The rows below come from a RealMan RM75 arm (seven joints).
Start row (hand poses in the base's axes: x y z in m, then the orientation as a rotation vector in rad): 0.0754, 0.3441, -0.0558, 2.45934, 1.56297, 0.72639
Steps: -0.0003, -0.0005, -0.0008, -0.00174, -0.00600, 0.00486; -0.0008, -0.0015, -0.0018, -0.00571, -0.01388, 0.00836; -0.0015, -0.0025, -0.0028, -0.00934, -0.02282, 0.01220; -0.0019, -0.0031, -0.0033, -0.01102, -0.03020, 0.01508; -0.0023, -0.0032, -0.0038, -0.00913, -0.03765, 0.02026; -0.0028, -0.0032, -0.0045, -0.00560, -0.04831, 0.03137; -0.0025, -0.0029, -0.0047, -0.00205, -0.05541, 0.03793; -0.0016, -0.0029, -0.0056, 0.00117, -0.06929, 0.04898; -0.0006, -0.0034, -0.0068, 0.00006, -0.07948, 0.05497; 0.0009, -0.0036, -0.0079, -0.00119, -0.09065, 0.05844; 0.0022, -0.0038, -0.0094, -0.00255, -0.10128, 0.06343; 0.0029, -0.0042, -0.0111, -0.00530, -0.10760, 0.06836; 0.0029, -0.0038, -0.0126, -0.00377, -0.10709, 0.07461; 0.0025, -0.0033, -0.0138, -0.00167, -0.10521, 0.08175
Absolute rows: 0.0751, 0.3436, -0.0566, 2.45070, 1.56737, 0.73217; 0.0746, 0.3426, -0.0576, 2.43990, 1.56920, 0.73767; 0.0739, 0.3416, -0.0586, 2.42833, 1.57109, 0.74468; 0.0735, 0.3410, -0.0591, 2.41986, 1.57226, 0.75165; 0.0731, 0.3409, -0.0596, 2.41239, 1.57651, 0.76246; 0.0726, 0.3409, -0.0603, 2.39989, 1.58745, 0.77925; 0.0729, 0.3412, -0.0605, 2.39283, 1.59361, 0.79144; 0.0738, 0.3412, -0.0614, 2.37745, 1.60310, 0.81134; 0.0748, 0.3407, -0.0626, 2.36507, 1.60710, 0.82219; 0.0763, 0.3405, -0.0637, 2.35341, 1.60735, 0.83352; 0.0776, 0.3403, -0.0652, 2.34109, 1.60975, 0.84432; 0.0783, 0.3399, -0.0669, 2.33119, 1.61365, 0.84912; 0.0783, 0.3403, -0.0684, 2.32855, 1.62203, 0.85101; 0.0779, 0.3408, -0.0696, 2.32675, 1.63212, 0.85212
